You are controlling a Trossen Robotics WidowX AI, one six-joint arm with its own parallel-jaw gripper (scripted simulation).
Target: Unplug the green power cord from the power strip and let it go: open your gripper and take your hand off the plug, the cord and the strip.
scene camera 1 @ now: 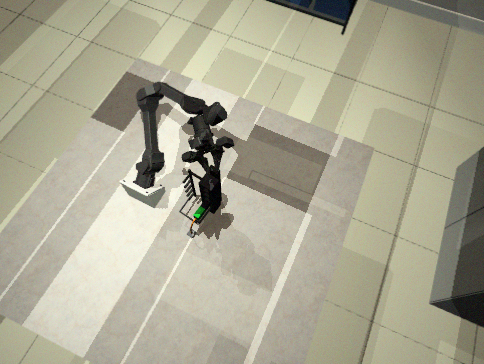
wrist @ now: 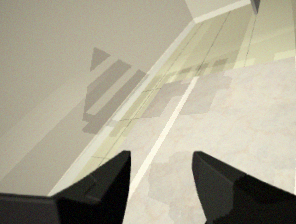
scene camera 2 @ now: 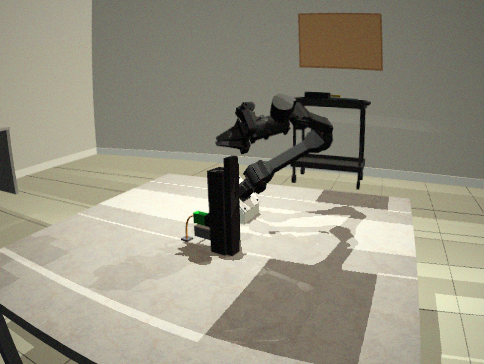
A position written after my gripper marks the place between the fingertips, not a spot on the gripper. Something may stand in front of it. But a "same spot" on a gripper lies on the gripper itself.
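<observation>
My gripper: visible in scene camera 2 [216, 141], scene camera 1 and the wrist view. Same spot on the gripper: [wrist: 219, 185] and [scene camera 1: 205, 165].
</observation>
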